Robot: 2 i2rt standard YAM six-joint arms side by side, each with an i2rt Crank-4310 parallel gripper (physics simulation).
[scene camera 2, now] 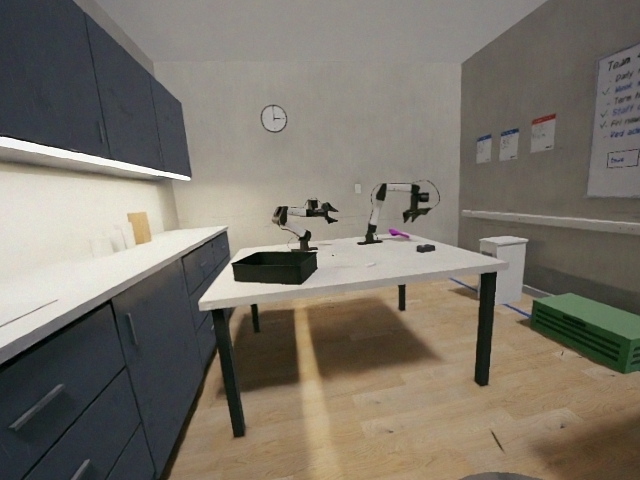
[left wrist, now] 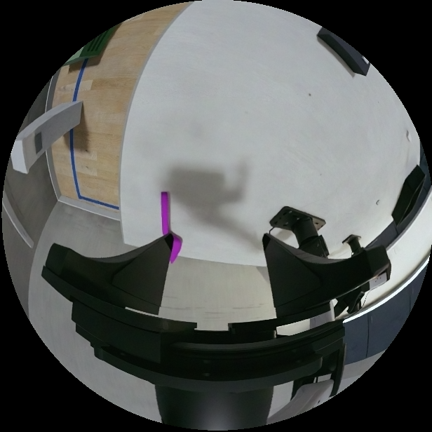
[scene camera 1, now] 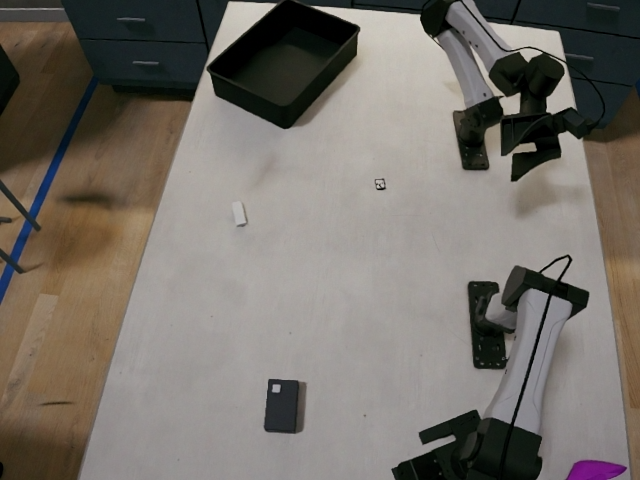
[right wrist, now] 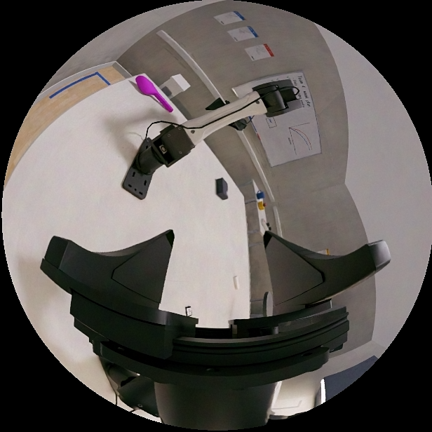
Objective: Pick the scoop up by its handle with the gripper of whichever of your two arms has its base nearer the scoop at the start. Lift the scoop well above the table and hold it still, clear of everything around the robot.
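Seen in the pictures: left gripper, between the fingertips: (scene camera 2: 408,222); right gripper, between the fingertips: (scene camera 2: 338,216) (scene camera 1: 508,169); left arm's base, origin of its link: (scene camera 2: 369,243) (scene camera 1: 486,324); right arm's base, origin of its link: (scene camera 2: 304,250) (scene camera 1: 469,140).
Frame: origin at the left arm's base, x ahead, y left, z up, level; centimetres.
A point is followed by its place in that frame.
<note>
The magenta scoop (scene camera 1: 594,469) @[y 30.8, x -18.0, z 4.7 cm] (scene camera 2: 398,234) @[y 32.9, x -13.0, z 1.6 cm] (left wrist: 165,212) (right wrist: 155,92) lies on the white table near its edge. In scene camera 1 part of it shows at the bottom right corner. In the left wrist view its handle points up the picture, and its bowl end is partly hidden behind a fingertip. My left gripper (scene camera 1: 408,454) (scene camera 2: 409,219) @[y 29.4, x 8.2, z 14.4 cm] (left wrist: 217,235) is open and empty, high above the table and apart from the scoop. My right gripper (scene camera 1: 508,166) @[y -24.5, x -0.6, z 23.5 cm] (scene camera 2: 336,215) @[y -24.5, x -0.6, z 23.5 cm] (right wrist: 218,232) is open and empty, far from the scoop.
A black open bin (scene camera 1: 284,116) @[y -52.7, x 48.6, z 4.9 cm] (scene camera 2: 273,273) @[y -76.9, x 64.3, z 5.3 cm] stands at the far end of the table (scene camera 1: 330,289) @[y -6.6, x 34.4, z 0.0 cm]. A dark box (scene camera 1: 280,408) @[y 20.8, x 42.8, z 3.6 cm] (scene camera 2: 425,248) @[y 17.8, x 45.7, z 2.6 cm], a small white block (scene camera 1: 238,213) @[y -24.5, x 57.2, z 1.3 cm] and a small patterned item (scene camera 1: 380,183) @[y -36.0, x 23.3, z 0.2 cm] lie on the table. Cabinets (scene camera 1: 139,51) stand beyond its far end.
</note>
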